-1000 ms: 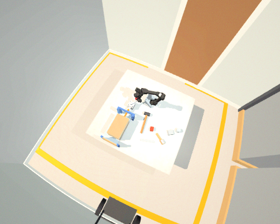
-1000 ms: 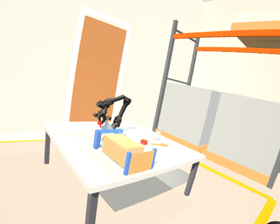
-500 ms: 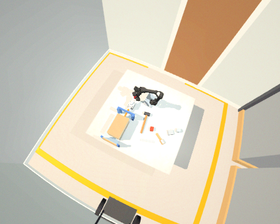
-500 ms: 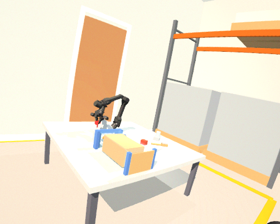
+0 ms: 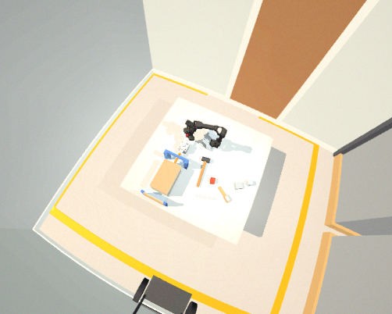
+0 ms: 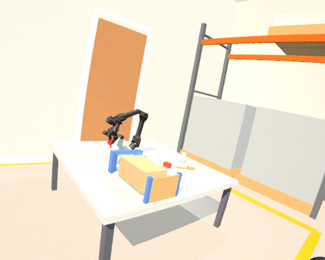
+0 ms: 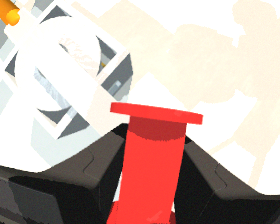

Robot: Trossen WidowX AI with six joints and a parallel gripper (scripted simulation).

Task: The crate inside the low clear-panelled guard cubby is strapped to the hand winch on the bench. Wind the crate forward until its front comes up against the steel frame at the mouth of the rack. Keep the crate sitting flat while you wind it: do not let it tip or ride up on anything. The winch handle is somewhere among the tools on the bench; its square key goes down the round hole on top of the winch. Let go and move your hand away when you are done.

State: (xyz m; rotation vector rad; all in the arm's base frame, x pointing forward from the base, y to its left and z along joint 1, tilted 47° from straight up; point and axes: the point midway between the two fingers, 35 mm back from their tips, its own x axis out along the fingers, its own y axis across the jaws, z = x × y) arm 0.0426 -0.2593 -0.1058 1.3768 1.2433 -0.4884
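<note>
The winch handle lies 30 mm ahead of my gripper tip, 10 mm to the left of it and 30 mm below it. The rest, counted from my gripper tip: winch 80 mm ahead, 100 mm below; red grip 10 mm behind, 10 mm to the left; cubby 500 mm ahead, 30 mm to the right, 50 mm below.
</note>
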